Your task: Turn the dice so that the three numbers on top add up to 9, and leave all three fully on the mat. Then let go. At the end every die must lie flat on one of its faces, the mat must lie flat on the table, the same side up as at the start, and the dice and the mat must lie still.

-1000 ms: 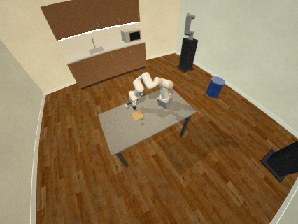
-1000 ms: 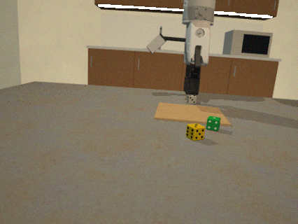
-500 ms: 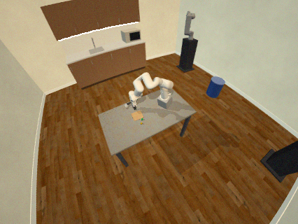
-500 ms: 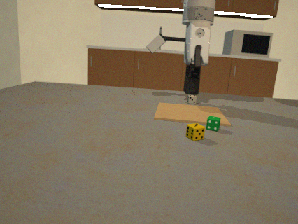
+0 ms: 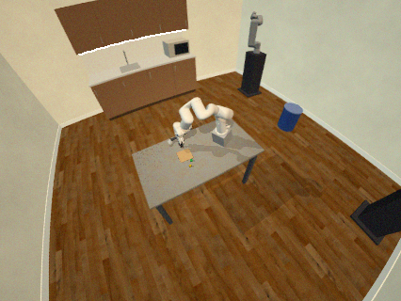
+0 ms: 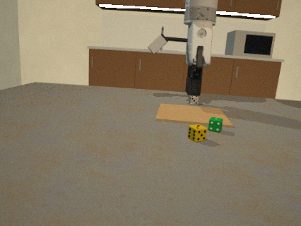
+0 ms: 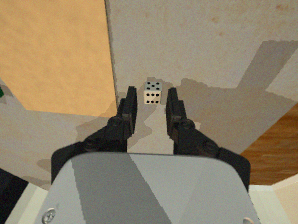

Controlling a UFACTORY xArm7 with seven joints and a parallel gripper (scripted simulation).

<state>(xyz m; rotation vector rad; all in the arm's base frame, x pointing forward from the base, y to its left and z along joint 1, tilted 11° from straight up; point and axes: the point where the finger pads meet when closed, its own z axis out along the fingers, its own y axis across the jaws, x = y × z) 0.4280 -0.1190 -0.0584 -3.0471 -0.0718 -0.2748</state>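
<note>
My hand is 1 cm past the white die and 4 cm above it. Round my hand: tan mat (1 cm ahead, 12 cm to the left, 4 cm below); then green die (2 cm behind, 21 cm to the left, 4 cm below); then yellow die (1 cm ahead, 27 cm to the left, 4 cm below).
</note>
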